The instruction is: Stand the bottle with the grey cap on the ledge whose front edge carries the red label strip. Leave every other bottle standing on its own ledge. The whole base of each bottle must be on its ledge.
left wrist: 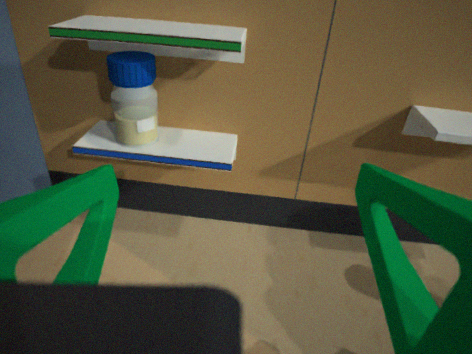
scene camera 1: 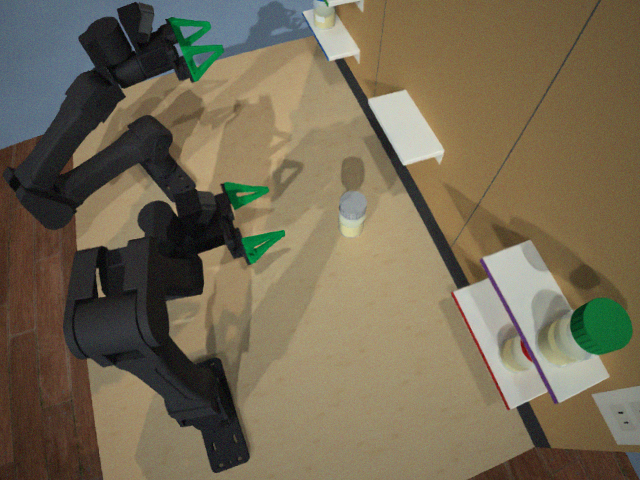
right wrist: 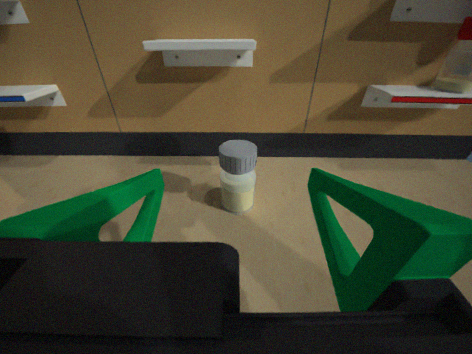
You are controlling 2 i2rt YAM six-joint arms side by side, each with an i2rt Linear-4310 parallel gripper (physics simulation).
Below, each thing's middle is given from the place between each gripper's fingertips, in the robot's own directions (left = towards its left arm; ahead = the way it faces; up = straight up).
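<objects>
The blue-strip ledge [left wrist: 209, 146] is 120 mm to the left of my left hand, 280 mm ahead of it and 140 mm below it. Also counted from my left hand, the bare white ledge [scene camera 1: 413, 140] is 280 mm to the right, 280 mm ahead and 70 mm below. I find the purple-strip ledge [scene camera 1: 528, 287] 680 mm to the right of my left hand and 280 mm ahead of it, and the red-strip ledge [scene camera 1: 483, 309] 680 mm to the right of that hand, 280 mm ahead and 140 mm below.
From my right hand, the bare white ledge is 60 mm to the left, 60 mm above and 270 mm ahead. The red-capped bottle [scene camera 1: 513, 356] is 270 mm ahead of my right hand, 380 mm to the right of it and 50 mm above it. As for the purple-strip ledge, it is 270 mm ahead of my right hand, 340 mm to the right and 130 mm above, whereas the red-strip ledge is 10 mm below this hand, 270 mm ahead of it and 340 mm to the right.
</objects>
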